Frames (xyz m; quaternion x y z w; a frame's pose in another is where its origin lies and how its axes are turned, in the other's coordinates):
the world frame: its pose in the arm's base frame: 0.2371 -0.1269 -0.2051 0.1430 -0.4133 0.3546 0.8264
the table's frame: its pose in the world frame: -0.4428 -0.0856 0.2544 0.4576 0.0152 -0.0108 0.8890
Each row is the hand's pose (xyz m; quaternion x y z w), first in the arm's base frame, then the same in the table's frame.
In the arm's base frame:
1: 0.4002 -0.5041 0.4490 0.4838 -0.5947 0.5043 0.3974
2: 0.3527 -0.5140 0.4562 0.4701 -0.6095 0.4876 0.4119
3: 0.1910 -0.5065 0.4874 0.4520 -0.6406 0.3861 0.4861
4: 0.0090 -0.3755 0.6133 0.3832 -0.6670 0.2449 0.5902
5: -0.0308 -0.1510 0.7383 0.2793 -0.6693 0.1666 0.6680
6: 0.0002 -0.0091 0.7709 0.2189 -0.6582 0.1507 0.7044
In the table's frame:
1: 0.8376 0.0412 0.4335 -0.0713 -0.3145 0.3524 0.8786
2: 0.8178 0.0860 0.4336 -0.0985 -0.3234 0.3439 0.8760
3: 0.7754 0.2419 0.4009 -0.1831 -0.3725 0.2571 0.8727
4: 0.8560 0.4619 0.2948 -0.3225 -0.4075 0.1359 0.8435
5: 1.0425 0.5575 0.1409 -0.4484 -0.3820 0.0650 0.8055
6: 1.1493 0.5461 0.0378 -0.5053 -0.3455 0.0420 0.7897

